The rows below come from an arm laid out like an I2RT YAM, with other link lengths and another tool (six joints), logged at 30 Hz.
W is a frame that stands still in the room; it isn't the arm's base.
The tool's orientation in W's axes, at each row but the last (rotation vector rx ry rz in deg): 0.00 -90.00 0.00; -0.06 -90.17 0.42; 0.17 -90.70 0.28; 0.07 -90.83 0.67; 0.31 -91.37 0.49; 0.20 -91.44 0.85; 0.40 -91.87 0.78
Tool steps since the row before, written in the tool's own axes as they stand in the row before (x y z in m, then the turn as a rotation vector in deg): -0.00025 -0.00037 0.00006 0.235 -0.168 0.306; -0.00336 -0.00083 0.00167 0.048 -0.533 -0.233; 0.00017 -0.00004 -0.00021 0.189 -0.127 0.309; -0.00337 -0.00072 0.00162 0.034 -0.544 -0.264; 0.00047 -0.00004 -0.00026 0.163 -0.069 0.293; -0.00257 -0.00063 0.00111 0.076 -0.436 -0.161; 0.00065 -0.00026 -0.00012 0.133 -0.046 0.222
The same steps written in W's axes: -0.00006 -0.00037 -0.00025 -0.306 -0.168 0.235; -0.00166 -0.00085 -0.00336 0.235 -0.532 0.052; 0.00021 -0.00004 0.00017 -0.311 -0.128 0.185; -0.00156 -0.00076 -0.00339 0.268 -0.542 0.041; 0.00025 -0.00004 0.00048 -0.296 -0.071 0.156; -0.00104 -0.00066 -0.00259 0.164 -0.434 0.083; 0.00010 -0.00026 0.00065 -0.226 -0.048 0.126
